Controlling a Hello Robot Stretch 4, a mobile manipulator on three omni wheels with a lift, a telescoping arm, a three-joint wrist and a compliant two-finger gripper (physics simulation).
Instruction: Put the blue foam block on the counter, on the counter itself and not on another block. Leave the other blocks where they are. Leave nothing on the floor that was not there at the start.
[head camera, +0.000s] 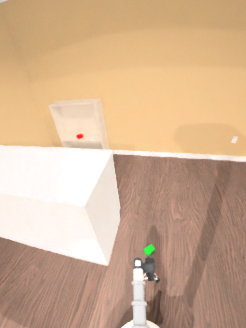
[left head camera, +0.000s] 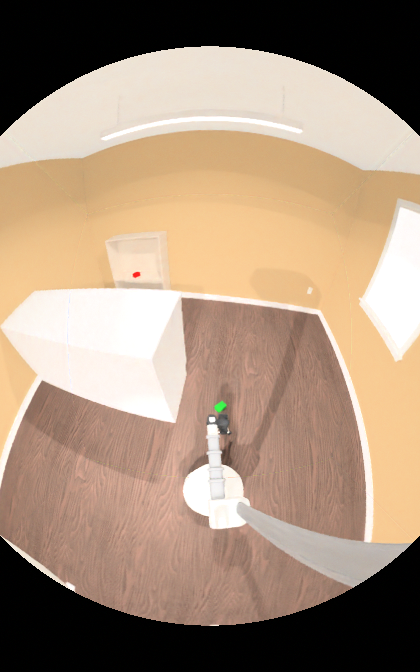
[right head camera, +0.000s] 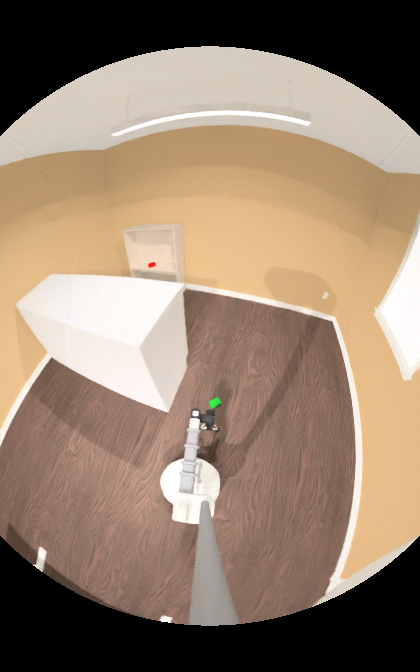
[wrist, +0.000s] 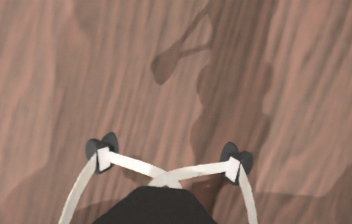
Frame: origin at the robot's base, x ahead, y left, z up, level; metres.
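Where they show: gripper, fingertip midpoint: (wrist: 169, 150).
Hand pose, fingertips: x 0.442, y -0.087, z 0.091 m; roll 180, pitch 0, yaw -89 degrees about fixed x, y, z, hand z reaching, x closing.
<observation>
After its pixels a point has its place.
The blue foam block does not show in any view. The white counter (head camera: 50, 172) {z 0.882, x 0.902, y 0.623 m} (left head camera: 100, 320) (right head camera: 110, 305) stands at the left; no block shows on the visible part of its top. My gripper (wrist: 169, 150) {z 0.091, x 0.442, y -0.087 m} (right head camera: 209, 428) is open and empty, its fingers apart above the wood floor, right of the counter. A green block (head camera: 149, 249) {z 0.017, x 0.719, y -0.119 m} (left head camera: 220, 406) (right head camera: 215, 402) lies on the floor just beyond my wrist. A red block (head camera: 80, 136) {z 0.450, x 2.428, y 0.922 m} (left head camera: 136, 274) (right head camera: 152, 264) sits in the shelf unit behind the counter.
The pale shelf unit (head camera: 103, 122) {z 0.661, x 2.469, y 0.479 m} (left head camera: 164, 255) (right head camera: 180, 250) stands against the back wall, partly hidden by the counter. The counter's near right corner is left of my arm (head camera: 139, 302) {z 0.517, x 0.241, y -0.002 m} (left head camera: 214, 460) (right head camera: 190, 455). A window (left head camera: 395, 285) is in the right wall.
</observation>
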